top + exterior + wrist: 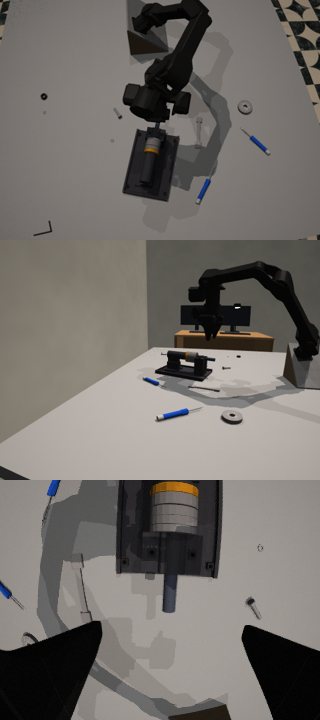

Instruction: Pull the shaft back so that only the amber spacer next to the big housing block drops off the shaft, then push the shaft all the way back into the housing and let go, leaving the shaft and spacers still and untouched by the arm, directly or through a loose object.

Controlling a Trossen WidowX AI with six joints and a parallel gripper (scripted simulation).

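Right now the shaft is 6 cm ahead of my hand, 3 cm to the right of it and 12 cm below it. Round my hand: bolt: 10 cm behind, 13 cm to the right, 19 cm below; amber spacer: 10 cm ahead, 4 cm to the right, 12 cm below; grey bar: 3 cm ahead, 14 cm to the left, 20 cm below.
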